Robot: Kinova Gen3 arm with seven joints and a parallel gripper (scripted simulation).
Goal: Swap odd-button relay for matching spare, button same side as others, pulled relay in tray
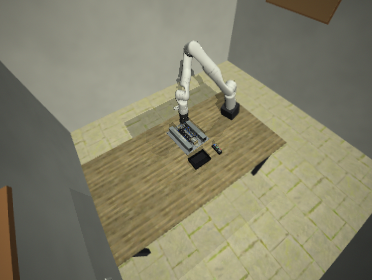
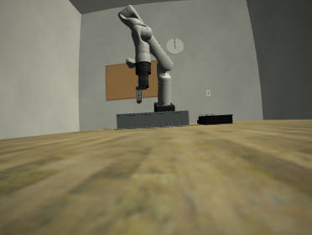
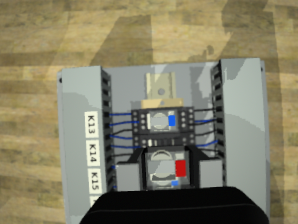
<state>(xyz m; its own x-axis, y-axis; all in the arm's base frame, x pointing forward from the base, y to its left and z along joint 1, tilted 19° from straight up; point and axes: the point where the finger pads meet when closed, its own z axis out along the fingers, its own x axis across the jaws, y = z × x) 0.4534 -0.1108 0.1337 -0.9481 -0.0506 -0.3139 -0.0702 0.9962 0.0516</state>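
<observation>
The black tray lies 6 cm ahead of my hand, 33 cm to the left of it and 13 cm below it. Also, from my hand: spare relay: 13 cm behind, 34 cm to the left, 11 cm below.
</observation>
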